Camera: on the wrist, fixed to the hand. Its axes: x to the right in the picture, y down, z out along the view.
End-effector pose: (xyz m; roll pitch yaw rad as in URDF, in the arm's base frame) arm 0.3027 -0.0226 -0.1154 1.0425 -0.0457 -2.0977
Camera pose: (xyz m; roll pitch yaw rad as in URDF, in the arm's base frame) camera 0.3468 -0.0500 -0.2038 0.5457 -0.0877 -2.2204
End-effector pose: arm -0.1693 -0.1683 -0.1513 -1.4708 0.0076 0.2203
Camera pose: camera -0.1509 -0.2605 -0.1103 -1.9772 -0.0299 0.3442
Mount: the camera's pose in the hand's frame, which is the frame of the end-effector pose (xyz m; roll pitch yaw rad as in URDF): -0.0025 -0.0502 -0.0894 -0.5034 -0.1270 -0.0251
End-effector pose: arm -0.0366 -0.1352 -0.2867 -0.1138 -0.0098 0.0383
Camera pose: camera -0.0360 -0.1952 -0.3698 -0.6180 -0.1388 0.0278
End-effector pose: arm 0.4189 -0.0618 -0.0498 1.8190 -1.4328 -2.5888
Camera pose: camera 0.4487 -0.1598 -0.0559 1.8539 -1.3450 -3.1368
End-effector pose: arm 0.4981 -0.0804 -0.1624 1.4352 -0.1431 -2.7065
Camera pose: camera 0.5268 -0.1572 -0.2239 0.9483 -0.1344 -2.8369
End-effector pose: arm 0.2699 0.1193 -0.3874 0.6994 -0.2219 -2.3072
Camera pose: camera 0.2708 0.0918 -0.4862 0.2218 -0.3017 -2.4127
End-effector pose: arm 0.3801 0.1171 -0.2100 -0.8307 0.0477 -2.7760
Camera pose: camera 0.3478 0.2117 -0.2331 -1.3360 -0.0564 -2.6991
